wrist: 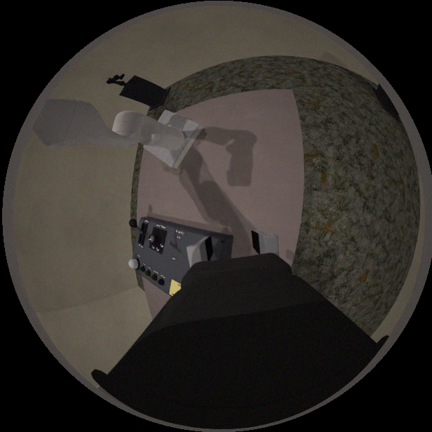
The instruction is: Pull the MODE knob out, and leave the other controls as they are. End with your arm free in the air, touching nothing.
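The dark control panel (165, 264) lies at the lower left of the wrist view, with levers, a small row of coloured buttons and a yellow label. The labels are too small to read, so I cannot tell which control is the MODE knob; part of the panel's right side is hidden behind the left finger. My gripper (231, 241) is open, its two pale fingers wide apart with nothing between them. The left finger overlaps the panel's right part in the view, and the right finger shows beyond the panel's right edge. Contact with the panel cannot be made out.
A black ball-ended lever (133, 223) and a white ball knob (133, 263) stick out at the panel's left side. A yellow label (175, 287) is at its lower edge. The arm's pale base (172, 157) stands on the pinkish table top (275, 150). A dark screen-like object (145, 92) is at the upper left.
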